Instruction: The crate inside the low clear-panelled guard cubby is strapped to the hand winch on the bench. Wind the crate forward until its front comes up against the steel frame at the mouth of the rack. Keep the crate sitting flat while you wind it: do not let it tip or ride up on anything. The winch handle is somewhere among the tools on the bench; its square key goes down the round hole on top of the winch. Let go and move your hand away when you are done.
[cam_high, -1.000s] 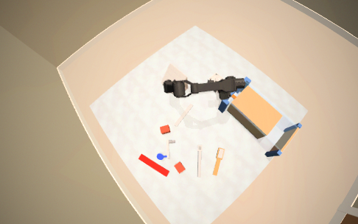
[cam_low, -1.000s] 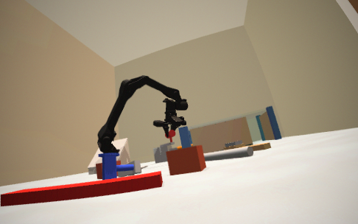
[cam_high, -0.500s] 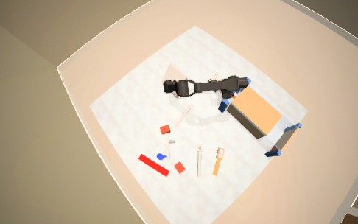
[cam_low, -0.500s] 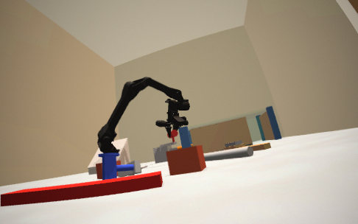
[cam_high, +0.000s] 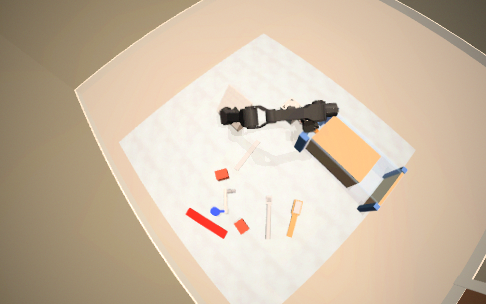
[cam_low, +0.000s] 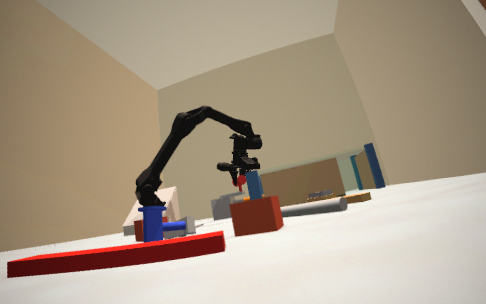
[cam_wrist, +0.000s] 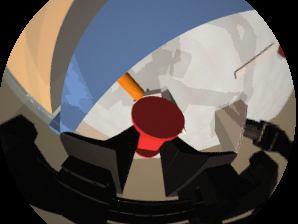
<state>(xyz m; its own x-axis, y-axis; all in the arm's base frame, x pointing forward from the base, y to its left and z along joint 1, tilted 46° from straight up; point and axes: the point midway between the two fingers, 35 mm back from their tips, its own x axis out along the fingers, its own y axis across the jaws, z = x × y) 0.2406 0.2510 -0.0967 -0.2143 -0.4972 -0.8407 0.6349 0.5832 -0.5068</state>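
Now: the winch handle 3 cm below my gripper tip and 3 cm behind it. Round my gripper tip: grey winch 10 cm below, 10 cm behind; red knob 1 cm to the right, 1 cm ahead; blue frame post 7 cm ahead, 3 cm to the left, 3 cm below.
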